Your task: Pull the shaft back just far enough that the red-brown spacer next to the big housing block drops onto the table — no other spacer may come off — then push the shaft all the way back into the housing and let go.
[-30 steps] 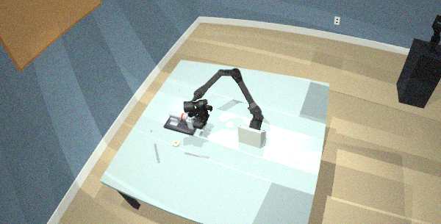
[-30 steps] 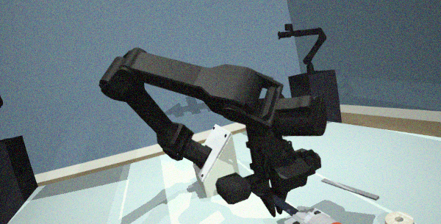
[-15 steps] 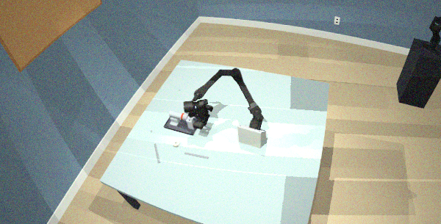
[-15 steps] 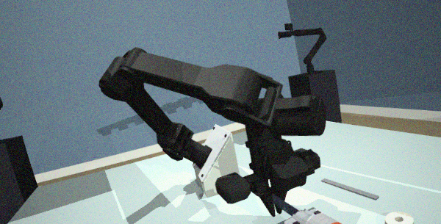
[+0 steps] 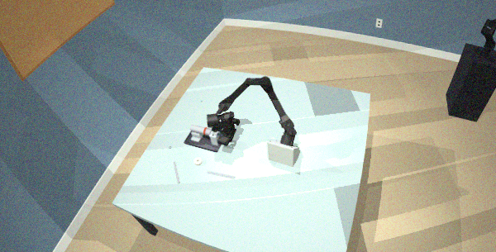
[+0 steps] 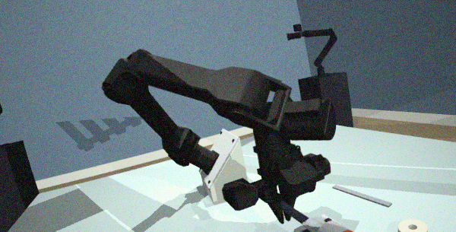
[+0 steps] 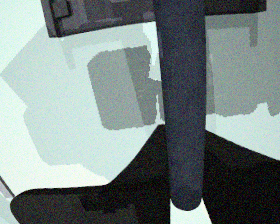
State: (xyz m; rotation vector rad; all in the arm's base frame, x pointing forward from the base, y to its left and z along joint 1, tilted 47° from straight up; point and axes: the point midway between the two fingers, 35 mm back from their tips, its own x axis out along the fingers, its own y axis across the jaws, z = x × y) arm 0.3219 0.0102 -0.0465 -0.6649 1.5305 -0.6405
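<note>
Now: the shaft 7 cm ahead of my gripper tip and 3 cm above it. From my gripper tip the other things lie so: fixture 19 cm ahead, 1 cm to the left; then red-brown spacer 16 cm ahead, 3 cm above, 1 cm to the left; then grey washer 19 cm ahead, 11 cm to the right, 4 cm below.
</note>
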